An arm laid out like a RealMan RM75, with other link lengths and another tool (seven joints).
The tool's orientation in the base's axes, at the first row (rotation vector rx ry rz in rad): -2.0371, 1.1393, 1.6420
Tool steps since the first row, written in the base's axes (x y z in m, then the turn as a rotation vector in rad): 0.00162, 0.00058, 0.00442, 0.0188, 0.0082, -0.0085; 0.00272, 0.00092, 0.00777, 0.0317, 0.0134, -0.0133; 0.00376, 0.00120, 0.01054, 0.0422, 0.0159, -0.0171; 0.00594, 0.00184, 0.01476, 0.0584, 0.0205, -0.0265; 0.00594, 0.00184, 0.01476, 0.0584, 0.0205, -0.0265; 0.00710, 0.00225, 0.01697, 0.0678, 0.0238, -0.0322; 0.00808, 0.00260, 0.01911, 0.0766, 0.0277, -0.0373; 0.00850, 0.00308, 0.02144, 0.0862, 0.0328, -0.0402
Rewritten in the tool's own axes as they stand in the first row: -0.00422, -0.00045, -0.00211, 0.0053, -0.0210, -0.0050; -0.00739, -0.00064, -0.00369, 0.0082, -0.0348, -0.0090; -0.01000, -0.00088, -0.00509, 0.0111, -0.0450, -0.0135; -0.01404, -0.00183, -0.00749, 0.0185, -0.0620, -0.0188; -0.01404, -0.00183, -0.00749, 0.0185, -0.0620, -0.0188; -0.01619, -0.00238, -0.00871, 0.0228, -0.0723, -0.0213; -0.01825, -0.00279, -0.00982, 0.0263, -0.0824, -0.0233; -0.02056, -0.00282, -0.01052, 0.0273, -0.0934, -0.0257
